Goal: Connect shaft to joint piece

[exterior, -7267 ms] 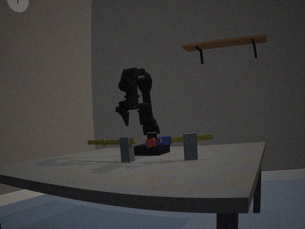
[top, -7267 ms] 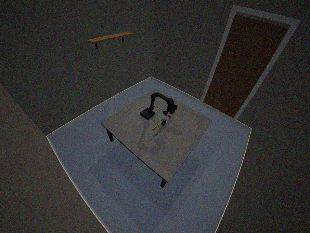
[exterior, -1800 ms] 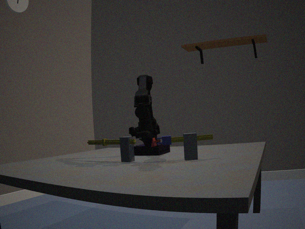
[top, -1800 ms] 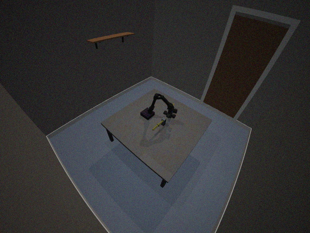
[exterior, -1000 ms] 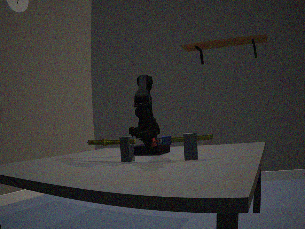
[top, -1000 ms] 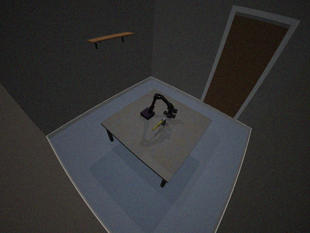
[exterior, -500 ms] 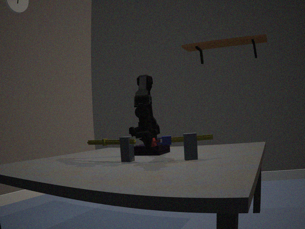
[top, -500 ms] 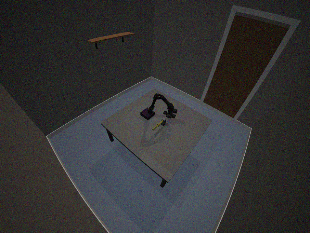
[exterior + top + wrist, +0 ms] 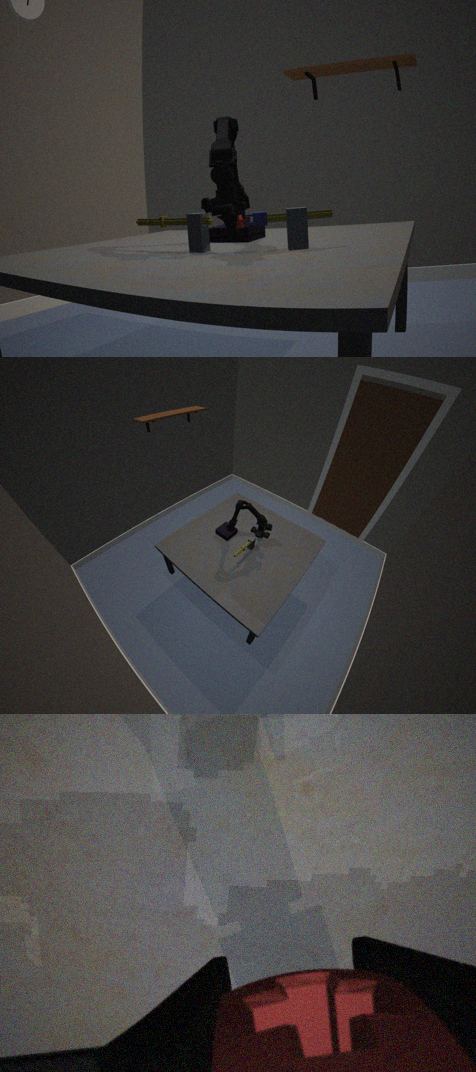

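Right now the red joint piece is 10 mm to the left of my gripper tip and 40 mm above it.
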